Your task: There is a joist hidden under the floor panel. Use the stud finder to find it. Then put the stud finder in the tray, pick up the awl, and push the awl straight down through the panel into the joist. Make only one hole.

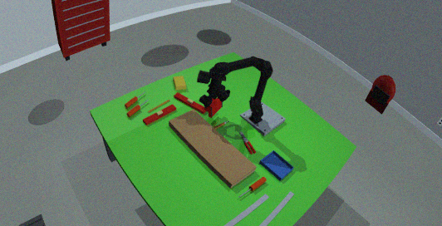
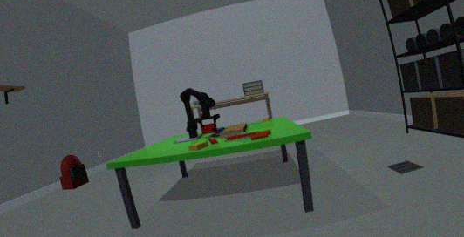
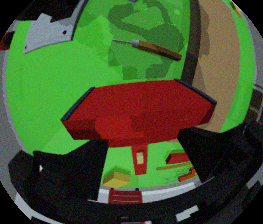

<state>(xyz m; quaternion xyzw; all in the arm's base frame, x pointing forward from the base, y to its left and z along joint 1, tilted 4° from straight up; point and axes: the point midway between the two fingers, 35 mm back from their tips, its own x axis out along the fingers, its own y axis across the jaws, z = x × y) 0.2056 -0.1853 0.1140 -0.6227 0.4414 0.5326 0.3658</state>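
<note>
My gripper tip is 1 cm short of the stud finder and 1 cm to the right of it. The rest, counted from my gripper tip: awl 2 cm behind, 11 cm to the left, 7 cm below; blue tray 7 cm behind, 53 cm to the left, 6 cm below.
</note>
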